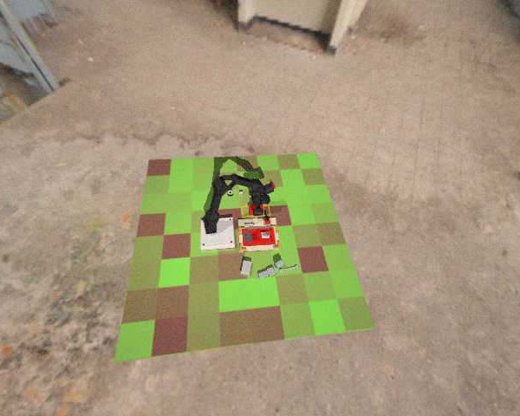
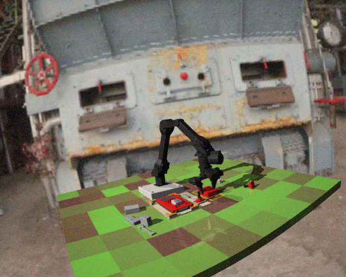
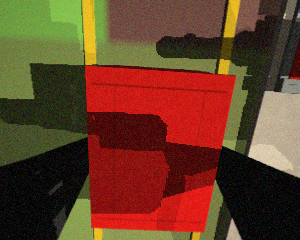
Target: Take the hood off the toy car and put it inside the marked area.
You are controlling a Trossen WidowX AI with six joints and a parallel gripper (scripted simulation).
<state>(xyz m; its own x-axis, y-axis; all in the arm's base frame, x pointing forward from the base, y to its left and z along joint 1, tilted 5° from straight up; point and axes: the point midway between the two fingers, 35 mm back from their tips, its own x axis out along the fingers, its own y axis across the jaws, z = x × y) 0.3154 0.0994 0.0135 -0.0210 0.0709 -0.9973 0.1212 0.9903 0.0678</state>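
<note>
The hood lies 1 cm above my gripper tip. The rest, counted from my gripper tip: grey mount 10 cm to the right, 5 cm ahead, 2 cm above.
</note>
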